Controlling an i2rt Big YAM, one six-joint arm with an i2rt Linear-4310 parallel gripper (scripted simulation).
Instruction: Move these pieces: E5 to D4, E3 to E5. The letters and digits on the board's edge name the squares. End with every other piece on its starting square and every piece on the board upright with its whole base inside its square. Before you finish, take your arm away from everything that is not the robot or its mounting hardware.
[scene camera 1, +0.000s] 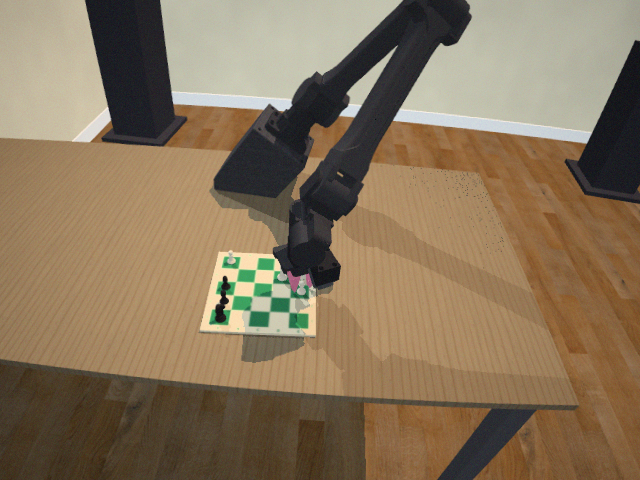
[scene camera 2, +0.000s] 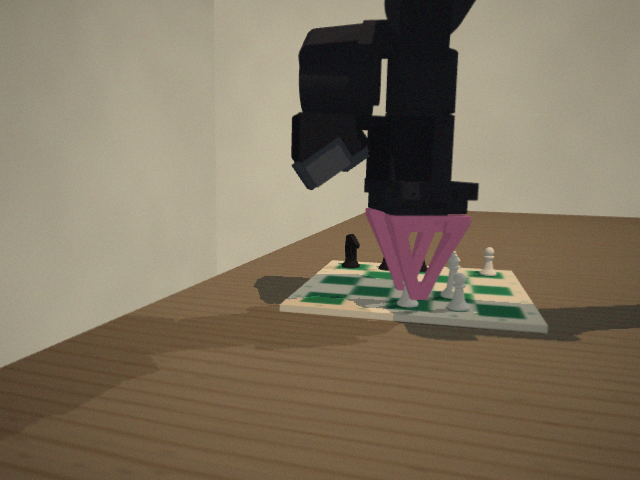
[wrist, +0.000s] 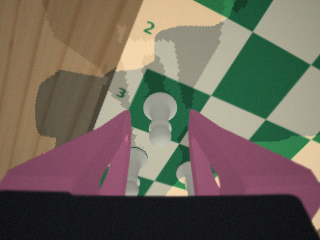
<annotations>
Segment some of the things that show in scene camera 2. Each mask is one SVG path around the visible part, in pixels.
The gripper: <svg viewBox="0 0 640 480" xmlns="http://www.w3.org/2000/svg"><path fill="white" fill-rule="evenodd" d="M451 114L440 116L440 113L424 113L424 116L435 117L432 182L384 181L366 178L364 181L364 192L368 193L369 207L365 210L366 217L382 251L396 289L404 289L404 284L402 283L404 280L411 300L426 300L444 265L471 225L471 216L463 215L467 214L468 201L478 200L479 183L451 181L455 116ZM443 232L423 280L418 282L417 277L435 232ZM417 232L413 252L411 253L409 235L411 232Z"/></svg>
A cream chessboard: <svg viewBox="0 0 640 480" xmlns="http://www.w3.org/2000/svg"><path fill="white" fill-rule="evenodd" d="M426 272L419 272L419 275L417 277L418 282L421 282L423 280ZM280 304L280 311L537 333L548 332L548 325L514 273L509 270L495 270L497 275L490 277L480 275L479 272L482 269L460 268L458 273L465 274L467 278L465 282L467 287L464 288L465 301L469 305L469 311L455 312L447 309L447 305L451 300L440 296L440 293L447 286L449 275L447 267L444 267L426 300L417 300L418 307L402 308L397 306L397 301L402 297L403 290L399 291L396 289L389 271L379 269L381 263L358 262L359 268L349 269L342 267L344 261L332 260Z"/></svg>
</annotations>
